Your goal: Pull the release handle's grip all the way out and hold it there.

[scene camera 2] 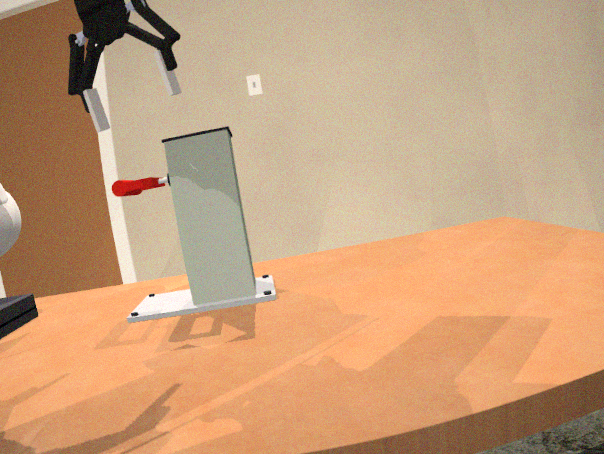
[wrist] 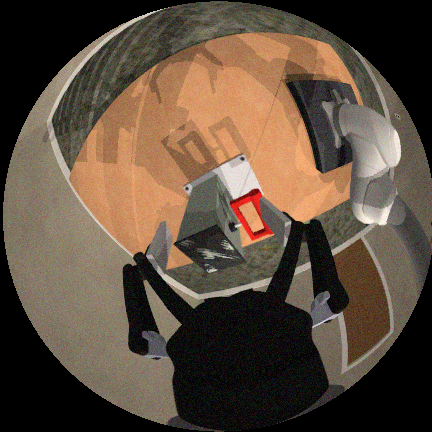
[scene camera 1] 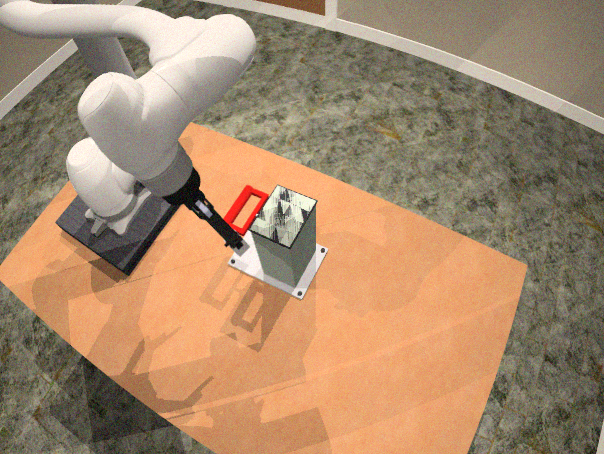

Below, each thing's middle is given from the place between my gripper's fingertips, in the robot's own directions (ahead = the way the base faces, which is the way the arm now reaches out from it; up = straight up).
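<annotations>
The white base plate (scene camera 2: 154,306) is 40 mm ahead of my hand and 110 mm to the left of it, and it sits 300 mm below my hand.
</annotations>
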